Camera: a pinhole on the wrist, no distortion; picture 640 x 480 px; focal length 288.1 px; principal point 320.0 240.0 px. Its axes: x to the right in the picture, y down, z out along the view. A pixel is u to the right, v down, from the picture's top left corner.
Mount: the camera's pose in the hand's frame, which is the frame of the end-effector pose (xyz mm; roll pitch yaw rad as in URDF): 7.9 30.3 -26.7 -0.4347 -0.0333 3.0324
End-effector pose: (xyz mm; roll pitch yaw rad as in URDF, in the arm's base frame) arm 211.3 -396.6 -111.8 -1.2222 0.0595 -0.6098
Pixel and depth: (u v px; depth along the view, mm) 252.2 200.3 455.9
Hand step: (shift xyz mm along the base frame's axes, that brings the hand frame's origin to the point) 303.2 208.8 242.8
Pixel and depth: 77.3 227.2 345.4
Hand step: 377.1 5.7 204.2
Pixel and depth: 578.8 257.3 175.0
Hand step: -56.3 176.6 88.0
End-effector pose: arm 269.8 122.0 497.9 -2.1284 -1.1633 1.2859
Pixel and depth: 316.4 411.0 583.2
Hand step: -628.8 -78.0 72.5
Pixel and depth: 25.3 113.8 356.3
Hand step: -208.6 380.3 283.8
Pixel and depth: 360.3 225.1 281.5
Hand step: -215.3 110.7 -56.8
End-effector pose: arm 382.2 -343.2 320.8 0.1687 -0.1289 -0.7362
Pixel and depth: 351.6 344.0 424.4
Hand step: -288.7 -179.9 233.6
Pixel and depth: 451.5 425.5 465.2
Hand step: -502.9 -155.5 169.8
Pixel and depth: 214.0 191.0 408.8
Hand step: -21.5 -191.7 364.3
